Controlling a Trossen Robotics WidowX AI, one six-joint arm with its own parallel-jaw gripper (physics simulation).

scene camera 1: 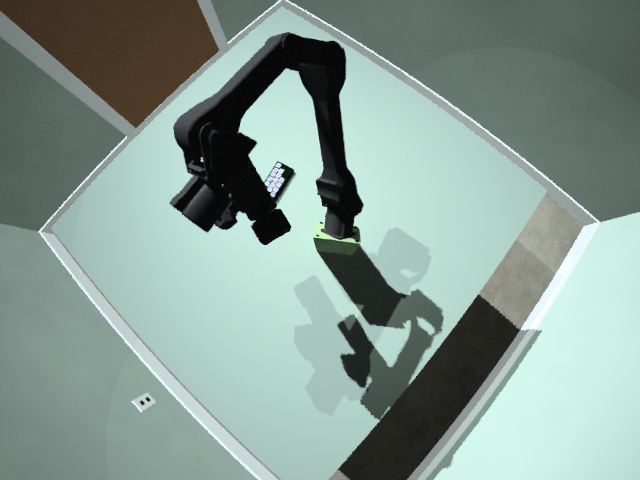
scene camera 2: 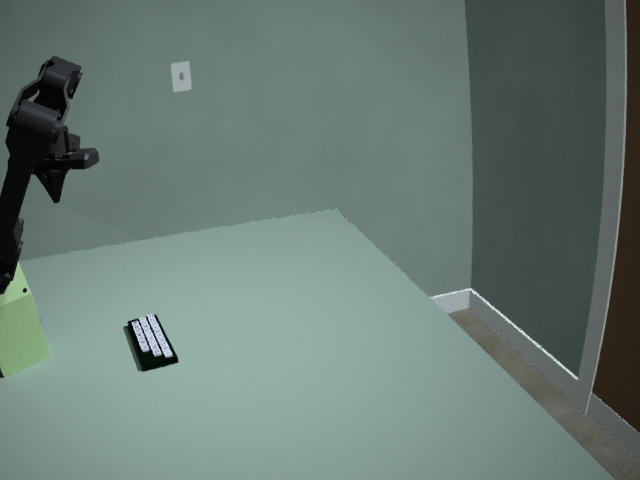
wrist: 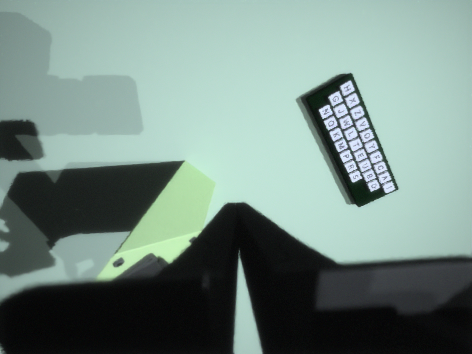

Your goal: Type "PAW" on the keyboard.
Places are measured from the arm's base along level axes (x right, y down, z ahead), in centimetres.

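Pixels of known places: gripper, between the fingertips: point(scene camera 1: 264, 212) point(scene camera 2: 56, 202) point(wrist: 235, 212); arm's base, origin of its link: point(scene camera 1: 338, 232).
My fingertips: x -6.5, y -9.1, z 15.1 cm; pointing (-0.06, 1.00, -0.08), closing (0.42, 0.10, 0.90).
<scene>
Ahead of a thing's pixels: the offset from my fingertips to its top centre. Level surfaces: height alone.
The small dark green keyboard @[dx +11.0, dy +26.8, dz +13.1 cm] point(scene camera 1: 276, 181) point(scene camera 2: 153, 338) point(wrist: 352, 142) with white keys lies on the pale table. In the wrist view it is right of my fingertips, tilted, with its letters turned sideways. The P key @[dx +11.5, dy +26.8, dz +11.3 cm] point(wrist: 346, 156) is in the left row, the W key @[dx +6.8, dy +26.8, dz +12.8 cm] point(wrist: 346, 122) in the middle row, and the A key @[dx +17.3, dy +26.8, dz +15.3 cm] point(wrist: 384, 178) near the lower end of the right row. My gripper point(scene camera 2: 56, 199) point(wrist: 235, 212) is shut and empty, pointing down high above the table. In scene camera 1 the arm hides the fingertips and may cover part of the keyboard's lower end.
The arm stands on a light green base block point(scene camera 1: 337, 244) point(scene camera 2: 23, 333) point(wrist: 172, 215), which is left of the keyboard in scene camera 2. The arm's shadows fall on the table @[dy +28.6 cm] point(scene camera 1: 180, 289) point(scene camera 2: 310, 361) point(wrist: 240, 60). The table's far corner and right edge show in scene camera 2.
</scene>
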